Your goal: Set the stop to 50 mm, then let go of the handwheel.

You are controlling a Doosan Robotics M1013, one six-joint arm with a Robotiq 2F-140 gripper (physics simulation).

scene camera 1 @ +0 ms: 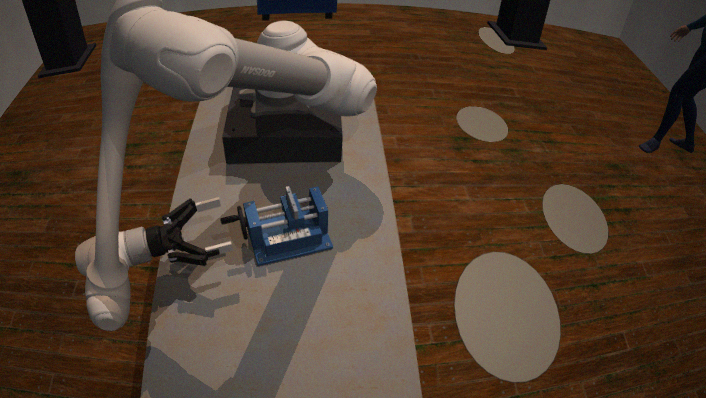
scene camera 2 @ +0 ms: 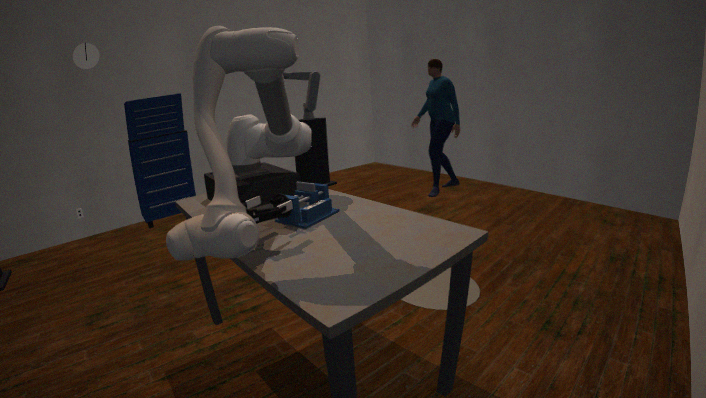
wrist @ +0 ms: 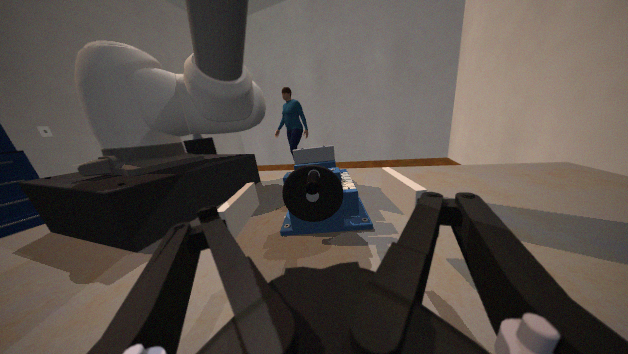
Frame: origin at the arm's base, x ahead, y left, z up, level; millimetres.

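Seen in the pictures: gripper, fingertip midpoint: [scene camera 1: 225, 222] [scene camera 2: 274, 201] [wrist: 318, 186]; arm's base, origin of the base link: [scene camera 1: 279, 97] [scene camera 2: 245, 173] [wrist: 152, 166].
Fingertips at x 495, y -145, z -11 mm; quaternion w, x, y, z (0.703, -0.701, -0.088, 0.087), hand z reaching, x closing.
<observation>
Offsets run from my fingertips to a thing's middle. "pt": to the spot under its first point. Level surfaces: height alone.
The blue stop fixture @(pt dx +27, dy +163, dz -69 mm) [scene camera 1: 292, 245] [scene camera 2: 312, 215] [wrist: 352, 202] stands on the table. Its black handwheel @(pt dx +14, dy +46, dz -3 mm) [scene camera 1: 243, 227] [wrist: 300, 202] faces my gripper, with the crank handle @(dx -9, dy +12, dz +2 mm) [scene camera 1: 229, 219] [wrist: 313, 176] sticking out near the wheel's top in the wrist view. The stop, a pale upright plate @(dx -43, dy +170, dz -12 mm) [scene camera 1: 292, 202] [scene camera 2: 306, 186] [wrist: 314, 154], sits on the rods, nearer the far end block. The white scale @(pt dx +16, dy +135, dz -48 mm) [scene camera 1: 280, 237] has a small red mark right of its middle; its numbers are too small to read. My gripper [scene camera 1: 225, 222] [scene camera 2: 270, 204] [wrist: 318, 186] is open and empty, its fingers spread on either side of the handle's line, short of the wheel.
The arm's dark base block [scene camera 1: 282, 149] [scene camera 2: 250, 182] [wrist: 125, 200] stands on the table @(dz -102 mm) [scene camera 1: 370, 325] [scene camera 2: 400, 220] behind the fixture. A person [scene camera 2: 442, 105] [wrist: 292, 115] stands on the floor beyond the table. A blue cabinet [scene camera 2: 160, 155] is by the wall.
</observation>
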